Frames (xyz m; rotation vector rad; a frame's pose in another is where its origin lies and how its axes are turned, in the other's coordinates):
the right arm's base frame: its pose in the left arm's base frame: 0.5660 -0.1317 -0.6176 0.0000 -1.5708 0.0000
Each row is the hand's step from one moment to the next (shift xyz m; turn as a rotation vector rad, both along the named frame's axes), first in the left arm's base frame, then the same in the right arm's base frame.
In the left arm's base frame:
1: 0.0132 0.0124 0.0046 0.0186 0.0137 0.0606
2: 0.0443 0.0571 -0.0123 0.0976 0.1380 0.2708
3: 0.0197 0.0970 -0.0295 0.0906 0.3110 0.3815
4: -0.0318 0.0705 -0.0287 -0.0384 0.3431 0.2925
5: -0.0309 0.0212 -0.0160 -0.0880 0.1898 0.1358
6: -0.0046 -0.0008 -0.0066 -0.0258 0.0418 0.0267
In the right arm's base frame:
1: 0.0046 0.0124 -0.0132 0.0606 0.0137 -0.0186
2: -0.0123 0.0571 -0.0443 0.2708 0.1380 -0.0976
3: -0.0295 0.0970 -0.0197 0.3815 0.3110 -0.0906
4: -0.0287 0.0705 0.0318 0.2925 0.3431 0.0384
5: -0.0160 0.0212 0.0309 0.1358 0.1898 0.0880
6: -0.0066 -0.0008 0.0046 0.0267 0.0418 0.0258

